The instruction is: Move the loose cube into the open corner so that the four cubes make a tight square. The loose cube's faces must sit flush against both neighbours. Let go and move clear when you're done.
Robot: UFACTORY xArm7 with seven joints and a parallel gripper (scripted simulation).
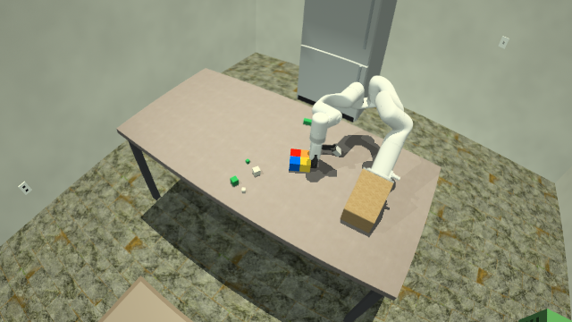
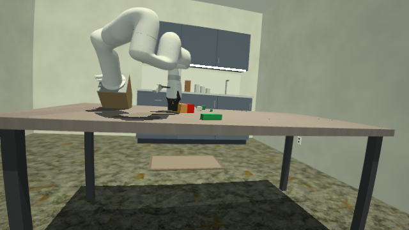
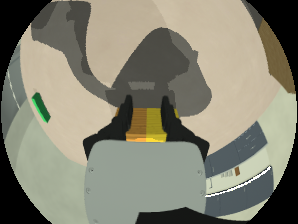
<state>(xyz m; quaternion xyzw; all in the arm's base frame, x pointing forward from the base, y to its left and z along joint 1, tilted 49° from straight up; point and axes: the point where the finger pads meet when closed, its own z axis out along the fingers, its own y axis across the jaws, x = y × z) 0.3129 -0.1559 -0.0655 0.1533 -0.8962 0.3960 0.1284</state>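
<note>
Right now my hand is 40 mm to the right of the yellow cube and 30 mm short of it. From my hand the other things lie so: red cube (100 mm ahead, 10 mm to the left); then blue cube (80 mm ahead, 60 mm to the left); then orange cube (50 mm ahead, 10 mm to the right).
</note>
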